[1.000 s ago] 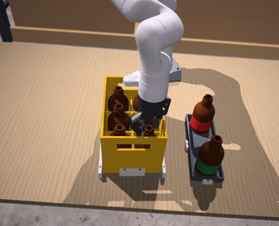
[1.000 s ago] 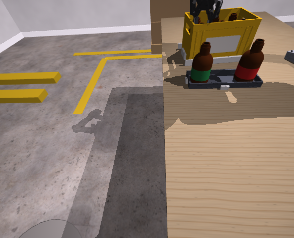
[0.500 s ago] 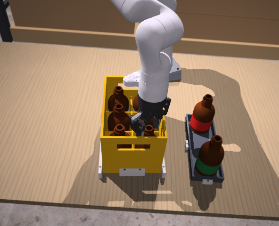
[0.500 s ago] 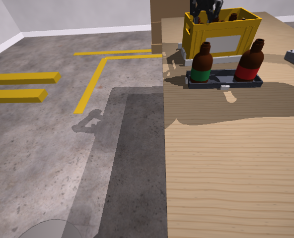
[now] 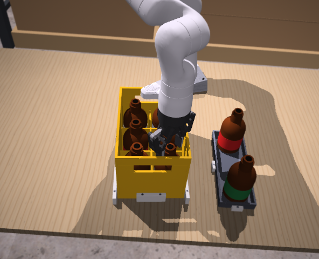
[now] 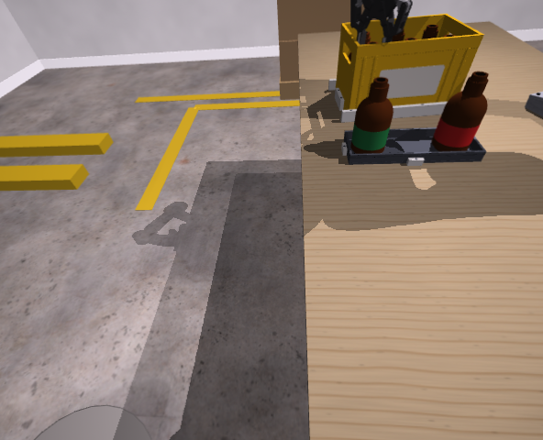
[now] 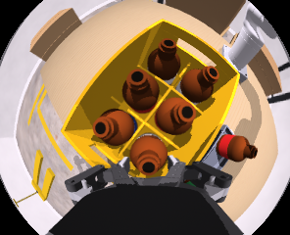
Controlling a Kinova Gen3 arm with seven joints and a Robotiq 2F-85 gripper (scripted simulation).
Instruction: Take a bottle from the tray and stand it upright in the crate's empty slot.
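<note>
Right now my hand is 90 mm past the yellow crate, 70 mm above it and 40 mm to the left of it. The rest, counted from my hand: red-labelled bottle (220 mm to the left, 130 mm behind, 70 mm below); then green-banded bottle (190 mm to the left, 70 mm below, 40 mm ahead); then tray (210 mm to the left, 150 mm below, 50 mm behind).
</note>
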